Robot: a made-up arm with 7 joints.
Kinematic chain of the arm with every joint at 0, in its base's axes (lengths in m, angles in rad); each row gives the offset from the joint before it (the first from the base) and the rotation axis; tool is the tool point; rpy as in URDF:
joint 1: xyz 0 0 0.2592 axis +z
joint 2: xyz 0 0 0 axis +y
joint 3: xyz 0 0 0.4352 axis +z
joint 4: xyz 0.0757 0 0 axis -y
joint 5: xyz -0.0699 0 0.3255 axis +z
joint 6: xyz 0 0 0 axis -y
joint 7: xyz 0.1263 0 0 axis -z
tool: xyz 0 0 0 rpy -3.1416 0 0
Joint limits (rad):
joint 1: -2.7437..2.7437
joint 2: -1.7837..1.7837
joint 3: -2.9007..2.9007
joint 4: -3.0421..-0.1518
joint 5: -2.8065..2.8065
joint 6: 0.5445..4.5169
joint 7: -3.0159..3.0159
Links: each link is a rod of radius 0.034 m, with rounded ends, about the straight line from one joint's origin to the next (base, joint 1, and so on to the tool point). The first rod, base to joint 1, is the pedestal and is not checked.
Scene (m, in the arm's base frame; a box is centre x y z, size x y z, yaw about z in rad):
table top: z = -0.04
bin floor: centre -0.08 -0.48 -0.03 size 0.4 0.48 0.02 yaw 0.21
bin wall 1: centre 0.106 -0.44 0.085 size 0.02 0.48 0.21 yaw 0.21
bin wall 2: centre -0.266 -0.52 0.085 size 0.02 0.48 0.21 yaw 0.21
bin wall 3: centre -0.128 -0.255 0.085 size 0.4 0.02 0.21 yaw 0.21
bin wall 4: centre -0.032 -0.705 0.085 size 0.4 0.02 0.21 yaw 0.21
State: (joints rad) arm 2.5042 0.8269 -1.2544 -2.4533 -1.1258 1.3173 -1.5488
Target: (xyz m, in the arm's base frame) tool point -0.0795 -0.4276 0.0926
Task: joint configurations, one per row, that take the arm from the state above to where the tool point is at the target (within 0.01 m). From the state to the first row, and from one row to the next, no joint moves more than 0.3 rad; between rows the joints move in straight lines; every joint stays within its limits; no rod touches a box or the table.
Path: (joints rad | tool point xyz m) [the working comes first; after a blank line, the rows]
Joints at the target: 1.1763 -0.7568 -2.8094 -2.3289 -1.2358 1.1181 -1.5488
Straight joint move there: touches bin wall 1.

1: 2.2583 0.6448 -1.5352 -2.2629 -1.0148 1.2171 -1.6171 | 0.2857 0.3588 0.4221
2: 2.0124 0.4626 -1.8161 -2.0725 -0.9038 1.1170 -1.6853 | 0.4213 0.1686 0.5583
3: 1.7665 0.2805 -2.0969 -1.8822 -0.7928 1.0168 -1.7536 | 0.4331 -0.1061 0.6513
4: 1.5206 0.0983 -2.3778 -1.6918 -0.6818 0.9166 -1.8219 | 0.2924 -0.3688 0.6900
5: 1.4059 -0.1867 -2.5217 -1.9042 -0.8664 0.9838 -1.7308 | 0.1593 -0.5150 0.4913
6: 1.2911 -0.4717 -2.6655 -2.1165 -1.0511 1.0510 -1.6398 | 0.0207 -0.5290 0.2750
7: 1.1763 -0.7568 -2.8094 -2.3289 -1.2358 1.1181 -1.5488 | -0.0795 -0.4276 0.0926

